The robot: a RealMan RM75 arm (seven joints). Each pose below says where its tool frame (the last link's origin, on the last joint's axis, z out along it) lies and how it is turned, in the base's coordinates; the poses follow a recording.
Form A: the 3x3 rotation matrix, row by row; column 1 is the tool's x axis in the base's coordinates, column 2 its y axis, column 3 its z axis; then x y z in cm. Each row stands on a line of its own.
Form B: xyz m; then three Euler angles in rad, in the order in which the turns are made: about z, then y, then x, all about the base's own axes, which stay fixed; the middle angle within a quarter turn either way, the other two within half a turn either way. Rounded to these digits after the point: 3 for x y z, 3 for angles. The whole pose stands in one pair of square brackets.
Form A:
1:
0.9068 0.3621 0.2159
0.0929 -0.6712 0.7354
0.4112 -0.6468 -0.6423
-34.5 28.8 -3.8
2:
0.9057 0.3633 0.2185
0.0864 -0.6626 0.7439
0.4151 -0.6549 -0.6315
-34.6 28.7 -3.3
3:
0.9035 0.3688 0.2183
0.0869 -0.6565 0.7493
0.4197 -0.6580 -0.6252
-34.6 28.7 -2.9
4:
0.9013 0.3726 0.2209
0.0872 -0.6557 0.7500
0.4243 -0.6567 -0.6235
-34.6 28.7 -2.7
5:
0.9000 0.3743 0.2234
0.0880 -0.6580 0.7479
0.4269 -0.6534 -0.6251
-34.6 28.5 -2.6
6:
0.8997 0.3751 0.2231
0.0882 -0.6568 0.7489
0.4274 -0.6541 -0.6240
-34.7 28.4 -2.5
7:
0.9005 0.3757 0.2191
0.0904 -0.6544 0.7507
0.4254 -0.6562 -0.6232
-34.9 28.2 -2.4
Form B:
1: [-0.345 0.288 -0.038 -0.380 0.218 -2.289]
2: [-0.346 0.287 -0.033 -0.382 0.220 -2.275]
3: [-0.346 0.287 -0.029 -0.388 0.220 -2.266]
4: [-0.346 0.287 -0.027 -0.392 0.223 -2.264]
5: [-0.346 0.285 -0.026 -0.394 0.225 -2.267]
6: [-0.347 0.284 -0.025 -0.395 0.225 -2.266]
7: [-0.349 0.282 -0.024 -0.395 0.221 -2.264]
